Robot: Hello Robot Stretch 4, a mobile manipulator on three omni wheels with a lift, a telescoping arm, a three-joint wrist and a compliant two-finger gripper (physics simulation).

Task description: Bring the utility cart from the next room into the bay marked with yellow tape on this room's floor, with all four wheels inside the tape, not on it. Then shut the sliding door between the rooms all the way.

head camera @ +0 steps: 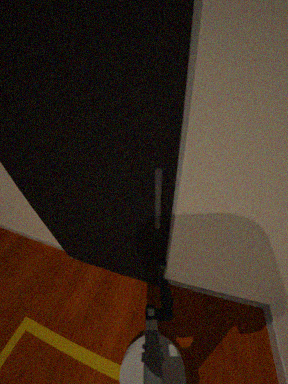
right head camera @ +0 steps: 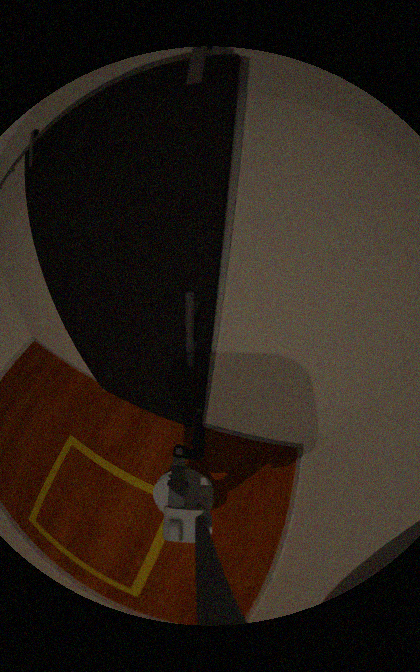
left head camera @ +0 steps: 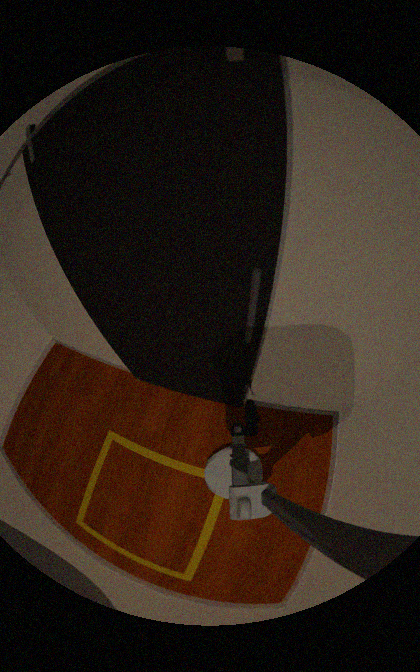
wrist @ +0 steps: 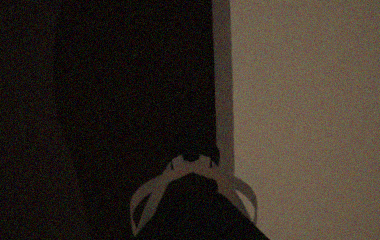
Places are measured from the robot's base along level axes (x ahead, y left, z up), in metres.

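Where they show: gripper, between the fingertips: (head camera: 161,259) (wrist: 189,152).
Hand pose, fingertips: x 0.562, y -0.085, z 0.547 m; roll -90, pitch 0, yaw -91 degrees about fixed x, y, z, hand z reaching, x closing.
After its pixels a point has its place.
The yellow tape bay (head camera: 70,346) {x 0.128, y 0.636, z -0.027 m} (left head camera: 157,457) (right head camera: 107,469) is marked on the orange-brown wood floor, left of my arm. A large dark panel (head camera: 90,125) {x 0.650, y 0.200, z 1.399 m} (left head camera: 175,200) (right head camera: 140,200) (wrist: 135,90) {x 0.582, y -0.023, z 0.621 m}, apparently the sliding door, has an upright grey handle (head camera: 158,197) {x 0.504, y -0.042, z 1.166 m} (left head camera: 254,305) (right head camera: 190,327) near its right side. Whether a gap lies between the panel and the right jamb is too dark to tell. My gripper (wrist: 189,152) {x 0.562, y -0.085, z 0.547 m} looks shut and empty, in front of the dark panel beside the jamb; it is hard to make out in the head views. The utility cart does not show.
A pale wall (head camera: 240,125) {x 0.559, y -0.298, z 1.405 m} (left head camera: 350,225) (right head camera: 325,225) (wrist: 305,110) {x 0.580, y -0.230, z 0.590 m} with a grey jamb (wrist: 225,90) {x 0.595, y -0.134, z 0.618 m} stands close on the right and carries a rounded shadow. A side wall meets it at the floor corner right of my arm. Another wall borders the floor beyond the bay.
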